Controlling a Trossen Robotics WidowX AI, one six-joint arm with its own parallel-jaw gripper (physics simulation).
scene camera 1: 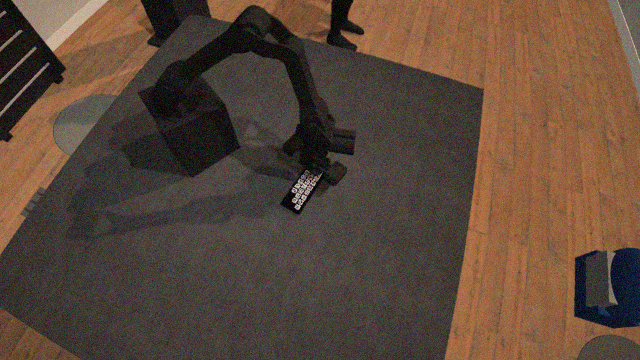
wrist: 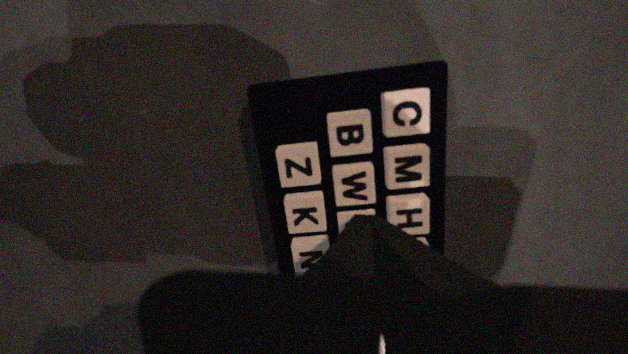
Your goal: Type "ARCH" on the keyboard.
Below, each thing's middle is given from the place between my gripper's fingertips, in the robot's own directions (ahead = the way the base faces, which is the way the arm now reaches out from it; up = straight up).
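My gripper is 20 mm short of the h key (wrist: 410,212). Counting from my gripper, the m key (wrist: 405,166) is 20 mm to the left and 20 mm ahead, the b key (wrist: 350,132) is 30 mm to the left, and the w key (wrist: 354,183) is 20 mm to the left.
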